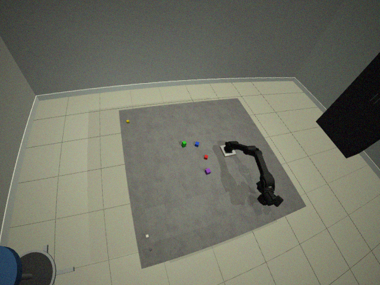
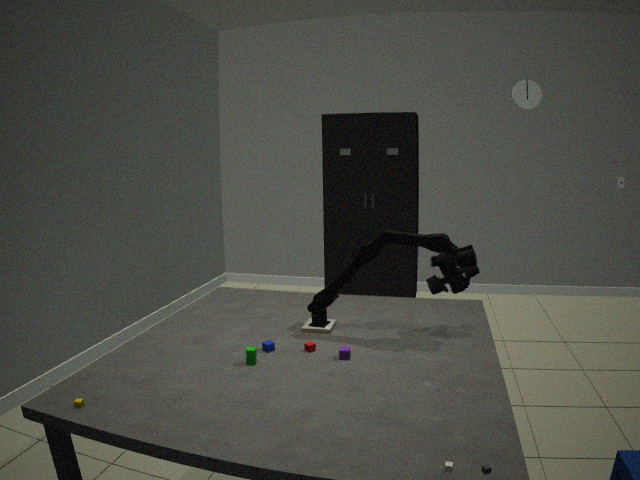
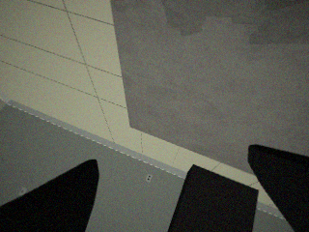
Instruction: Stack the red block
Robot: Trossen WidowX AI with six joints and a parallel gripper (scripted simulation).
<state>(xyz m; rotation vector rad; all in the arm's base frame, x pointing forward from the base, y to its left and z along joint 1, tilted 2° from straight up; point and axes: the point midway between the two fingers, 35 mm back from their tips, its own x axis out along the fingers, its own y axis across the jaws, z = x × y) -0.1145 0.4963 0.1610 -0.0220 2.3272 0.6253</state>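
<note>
Now: gripper tip 350 mm short of the red block, 440 mm to the left of it and 160 mm above it. From my gripper tip the other things lie so: purple block: 370 mm ahead, 310 mm to the right, 150 mm below; then yellow block: 980 mm ahead, 860 mm to the right, 160 mm below; then blue block: 400 mm ahead, 580 mm to the right, 150 mm below.
</note>
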